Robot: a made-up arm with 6 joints.
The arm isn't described. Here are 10 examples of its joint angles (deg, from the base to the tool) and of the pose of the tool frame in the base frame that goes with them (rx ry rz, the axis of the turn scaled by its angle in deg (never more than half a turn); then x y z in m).
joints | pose
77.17 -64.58 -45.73 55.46 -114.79 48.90 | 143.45 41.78 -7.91 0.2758 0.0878 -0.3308
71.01 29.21 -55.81 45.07 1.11 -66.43 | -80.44 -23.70 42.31 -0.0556 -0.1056 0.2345
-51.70 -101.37 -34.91 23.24 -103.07 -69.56 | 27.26 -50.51 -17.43 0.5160 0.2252 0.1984
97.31 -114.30 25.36 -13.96 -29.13 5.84 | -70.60 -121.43 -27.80 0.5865 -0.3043 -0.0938
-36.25 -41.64 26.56 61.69 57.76 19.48 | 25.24 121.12 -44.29 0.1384 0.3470 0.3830
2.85 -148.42 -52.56 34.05 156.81 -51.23 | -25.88 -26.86 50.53 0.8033 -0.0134 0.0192
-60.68 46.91 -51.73 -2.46 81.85 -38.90 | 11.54 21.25 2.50 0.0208 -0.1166 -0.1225
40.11 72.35 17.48 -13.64 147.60 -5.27 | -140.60 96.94 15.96 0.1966 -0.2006 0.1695
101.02 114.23 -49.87 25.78 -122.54 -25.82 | 82.37 55.78 122.53 0.3822 0.0180 0.3546
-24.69 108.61 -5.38 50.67 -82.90 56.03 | 27.72 -97.72 24.28 0.4071 -0.3451 -0.2061
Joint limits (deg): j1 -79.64..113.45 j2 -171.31..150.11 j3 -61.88..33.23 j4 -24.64..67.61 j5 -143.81..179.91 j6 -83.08..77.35
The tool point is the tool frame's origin. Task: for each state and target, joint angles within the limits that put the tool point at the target. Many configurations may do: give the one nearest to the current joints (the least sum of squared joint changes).
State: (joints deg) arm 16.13 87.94 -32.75 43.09 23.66 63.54
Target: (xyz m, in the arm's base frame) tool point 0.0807 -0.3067 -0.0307
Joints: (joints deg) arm -15.82 75.29 -33.41 37.71 28.73 74.09
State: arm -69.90 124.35 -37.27 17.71 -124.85 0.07
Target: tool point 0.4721 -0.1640 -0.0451
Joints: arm -25.77 131.17 -57.52 10.49 -126.14 -1.11
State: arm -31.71 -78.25 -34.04 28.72 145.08 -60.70
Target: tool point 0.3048 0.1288 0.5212
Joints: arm -74.05 -54.51 -28.37 22.25 140.56 -56.51
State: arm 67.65 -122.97 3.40 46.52 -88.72 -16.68
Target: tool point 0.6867 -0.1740 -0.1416
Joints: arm 91.02 -134.48 20.78 51.27 -69.68 -9.28
